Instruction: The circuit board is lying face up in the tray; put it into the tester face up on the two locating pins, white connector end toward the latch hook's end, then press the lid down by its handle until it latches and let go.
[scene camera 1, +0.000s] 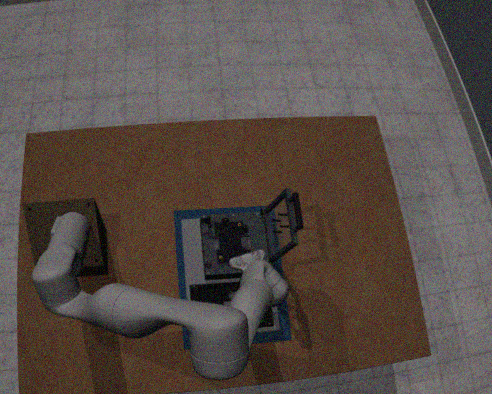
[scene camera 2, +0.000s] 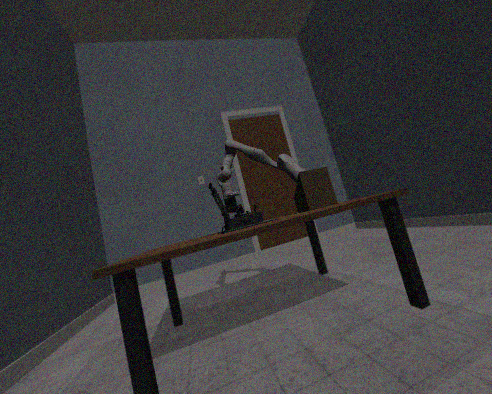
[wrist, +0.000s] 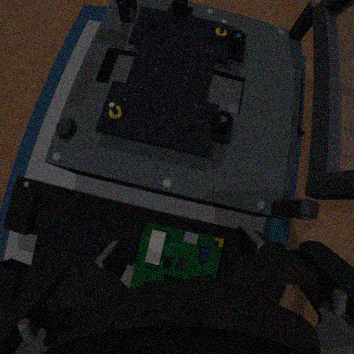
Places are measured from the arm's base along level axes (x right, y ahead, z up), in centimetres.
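Pixels of known places: gripper, fingertip midpoint: (wrist: 180, 245); arm's base at its link origin: (scene camera 1: 73, 228) (scene camera 2: 306, 181).
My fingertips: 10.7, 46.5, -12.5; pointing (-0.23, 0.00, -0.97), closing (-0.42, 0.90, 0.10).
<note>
Ahead of a thing's pixels: the offset from my fingertips to its middle, as dx, dy, dz. "pt": to the spot under its first point. Level surfaces: height alone.
The green circuit board {+4.5, +0.7, -2.4} (wrist: 179, 256) lies face up in the black tray {pt +2.0, -9.6, -2.9} (wrist: 70, 225) (scene camera 1: 205, 293), its white connector {+1.1, -1.8, -2.4} (wrist: 155, 246) on the left; the arm hides it in the top scene view. My gripper (wrist: 180, 245) (scene camera 2: 229, 200) is open and empty, hanging just above the board with a finger on either side. The tester (wrist: 260, 147) (scene camera 1: 207, 242) stands beyond the tray, its black nest {-12.1, -4.8, +2.0} (wrist: 168, 88) empty. Both yellow locating pins (wrist: 114, 112) (wrist: 220, 31) show. Its lid {-13.1, +7.1, +13.9} (wrist: 321, 105) (scene camera 1: 287, 224) stands open at the right, handle {-13.3, +9.9, +22.1} (scene camera 1: 296, 211) up.
Tester and tray sit on a blue mat {dz -4.5} (scene camera 1: 179, 250) (wrist: 38, 105) on the brown table {dz -4.7} (scene camera 1: 323, 156) (scene camera 2: 178, 246). The arm's base block (scene camera 1: 93, 231) stands at the table's left. The raised lid stands up to the right of the nest.
</note>
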